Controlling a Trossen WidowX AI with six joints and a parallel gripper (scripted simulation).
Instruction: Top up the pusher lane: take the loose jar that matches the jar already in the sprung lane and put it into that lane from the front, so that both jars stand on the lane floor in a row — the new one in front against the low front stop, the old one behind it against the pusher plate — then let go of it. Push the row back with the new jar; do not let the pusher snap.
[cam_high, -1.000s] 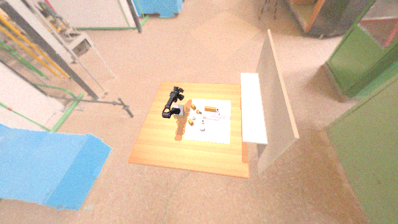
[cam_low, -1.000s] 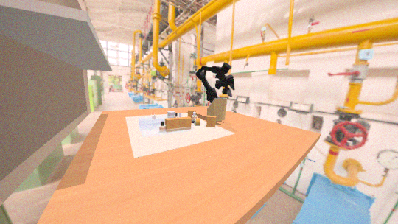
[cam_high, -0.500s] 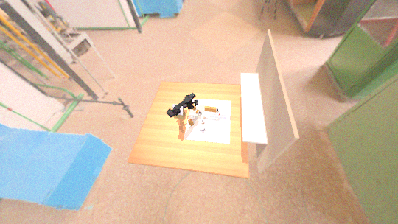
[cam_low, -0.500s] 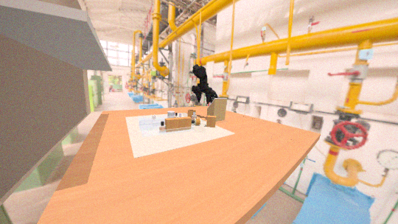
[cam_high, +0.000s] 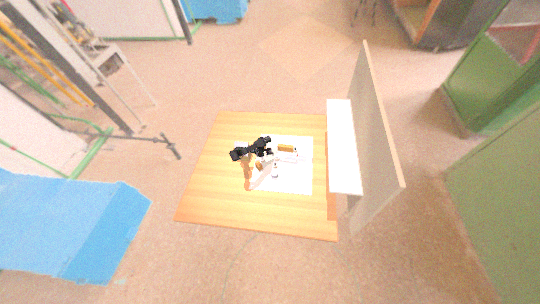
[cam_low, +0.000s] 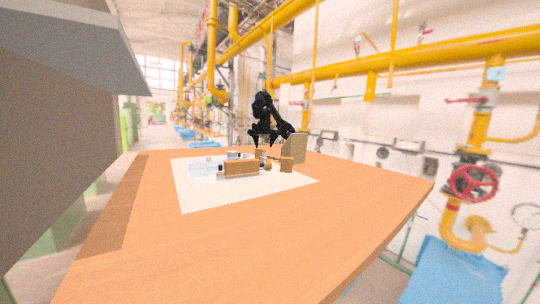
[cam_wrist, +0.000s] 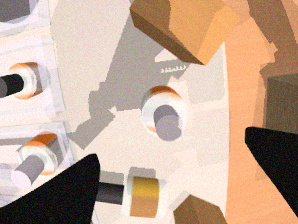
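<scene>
The white mat is 19 cm ahead of my gripper tip, 10 cm below it and 1 cm to the left of it.
</scene>
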